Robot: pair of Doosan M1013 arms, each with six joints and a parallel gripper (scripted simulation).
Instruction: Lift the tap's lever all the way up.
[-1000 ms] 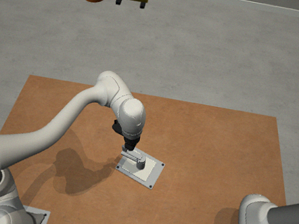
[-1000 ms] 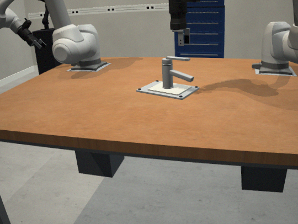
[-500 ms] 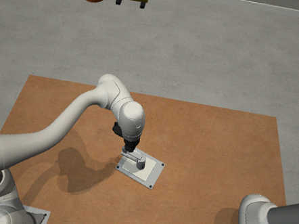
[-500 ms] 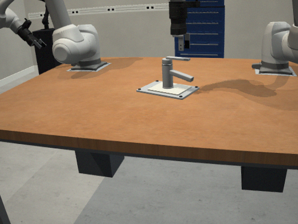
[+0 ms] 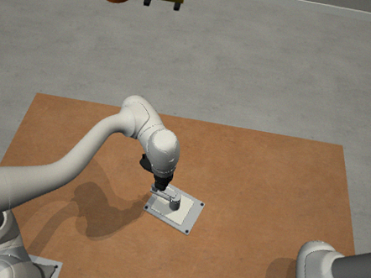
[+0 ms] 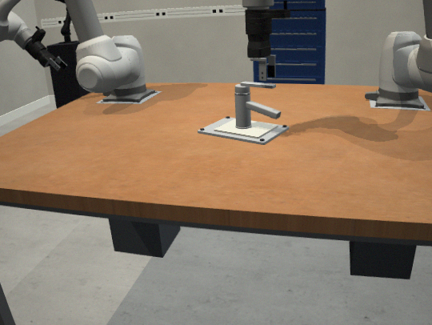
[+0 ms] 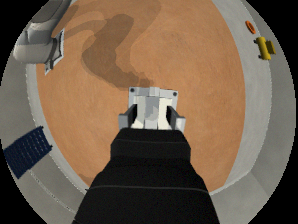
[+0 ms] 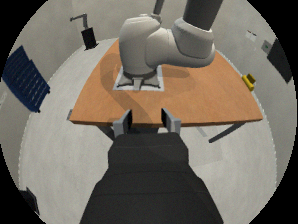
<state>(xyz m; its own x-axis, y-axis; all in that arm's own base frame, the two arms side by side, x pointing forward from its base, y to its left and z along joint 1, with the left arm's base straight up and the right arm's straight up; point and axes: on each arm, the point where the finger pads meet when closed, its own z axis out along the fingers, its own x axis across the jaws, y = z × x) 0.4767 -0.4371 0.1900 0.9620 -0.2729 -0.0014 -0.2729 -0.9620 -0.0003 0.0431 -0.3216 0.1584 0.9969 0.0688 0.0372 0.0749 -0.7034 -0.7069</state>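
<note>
My left gripper is now 10 mm past the flat lever, 30 mm to the left of it and 40 mm above it. The rest, counted from my left hand: grey tap (20 mm behind, 60 mm to the right, 80 mm below); mounting plate (30 mm behind, 80 mm to the right, 180 mm below).
</note>
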